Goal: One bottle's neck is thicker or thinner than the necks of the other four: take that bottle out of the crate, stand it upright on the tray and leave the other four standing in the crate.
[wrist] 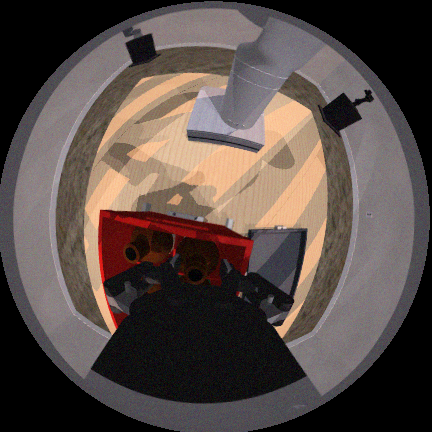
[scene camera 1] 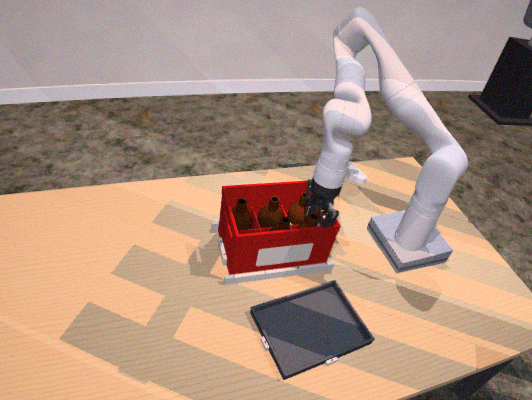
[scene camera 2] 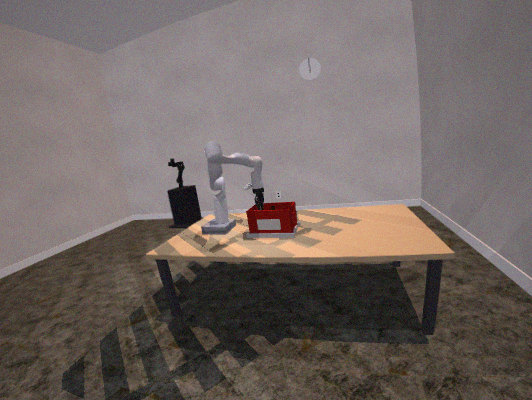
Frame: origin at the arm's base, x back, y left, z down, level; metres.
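Seen in the pictures: gripper, between the fingertips: (wrist: 200, 263) (scene camera 1: 314, 224); arm's base, origin of its link: (wrist: 237, 115) (scene camera 1: 408, 239) (scene camera 2: 222, 221).
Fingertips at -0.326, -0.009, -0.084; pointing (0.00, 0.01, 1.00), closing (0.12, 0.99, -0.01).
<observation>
Offsets run from my fingertips to a thing's top centre, as dx, dy, dz. "spot": to the spot under its first point.
A red crate @(-0.092, -0.039, -0.037) (scene camera 1: 241, 250) (scene camera 2: 289, 217) (wrist: 120, 230) stands on the table and holds several brown bottles. Three of them @(-0.187, -0.074, -0.024) (scene camera 1: 241, 214) @(-0.096, -0.079, -0.024) (scene camera 1: 272, 213) @(-0.005, -0.088, -0.024) (scene camera 1: 298, 208) stand in the back row. A lower one @(-0.086, +0.002, -0.024) (scene camera 1: 284, 223) stands in the front row. My gripper (scene camera 1: 320, 217) (scene camera 2: 259, 204) (wrist: 200, 263) is open and reaches down into the crate's front right cell. Its fingers stand on either side of the neck of the bottle @(-0.007, -0.005, -0.024) (scene camera 1: 312, 220) (wrist: 196, 255) there, apart from it. A neighbouring bottle @(spot: +0.002, -0.077, -0.020) (wrist: 139, 250) shows to the left in the wrist view. The dark empty tray @(spot: -0.042, +0.223, +0.133) (scene camera 1: 312, 325) (wrist: 278, 254) lies in front of the crate.
The arm's grey base (scene camera 1: 407, 246) (scene camera 2: 218, 226) (wrist: 225, 128) stands to the right of the crate in scene camera 1. White brackets @(spot: -0.102, +0.065, +0.116) (scene camera 1: 276, 273) hold the crate in place. The table's front edge runs just beyond the tray.
</observation>
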